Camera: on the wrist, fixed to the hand. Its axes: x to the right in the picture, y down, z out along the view.
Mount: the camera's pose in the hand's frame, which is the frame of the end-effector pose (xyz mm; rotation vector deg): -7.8 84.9 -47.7 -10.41 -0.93 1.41
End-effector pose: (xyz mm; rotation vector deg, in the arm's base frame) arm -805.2 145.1 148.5 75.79 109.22 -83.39
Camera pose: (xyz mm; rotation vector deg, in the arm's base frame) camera -718.6 185.4 128.3 71.18 111.91 -71.30
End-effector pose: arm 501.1 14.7 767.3 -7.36 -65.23 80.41
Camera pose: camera 476.1 55.1 682.0 -14.98 -73.39 75.80
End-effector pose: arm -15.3 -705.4 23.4 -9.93 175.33 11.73
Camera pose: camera -20.4 -627.5 82.1 -8.19 173.38 27.71
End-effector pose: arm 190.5 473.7 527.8 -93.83 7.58 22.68
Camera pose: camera 164.7 416.2 453.2 -103.86 6.12 25.81
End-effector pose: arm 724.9 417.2 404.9 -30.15 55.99 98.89
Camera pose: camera 644.2 362.9 413.8 -35.42 47.14 105.94
